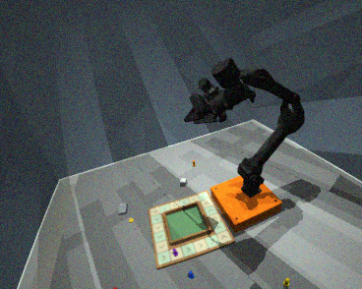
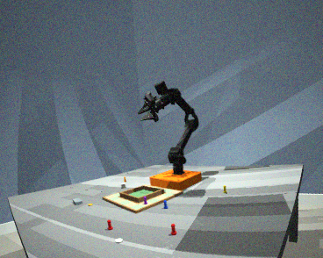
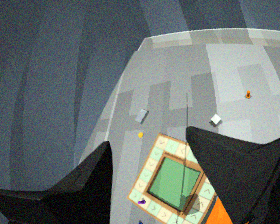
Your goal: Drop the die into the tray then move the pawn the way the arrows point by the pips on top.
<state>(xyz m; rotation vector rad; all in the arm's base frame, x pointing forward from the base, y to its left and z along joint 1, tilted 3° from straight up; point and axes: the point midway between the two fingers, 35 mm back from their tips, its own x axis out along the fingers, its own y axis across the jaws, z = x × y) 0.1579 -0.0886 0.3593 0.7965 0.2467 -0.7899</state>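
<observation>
The white die is 39 cm below my gripper tip, 18 cm to the right of it and 1 cm ahead of it. From my gripper tip the other things lie so: green dice tray: 40 cm below, 11 cm ahead, 5 cm to the left; then purple pawn: 37 cm below, 20 cm ahead, 15 cm to the left; then orange piece: 39 cm below, 28 cm to the right, 10 cm behind.
</observation>
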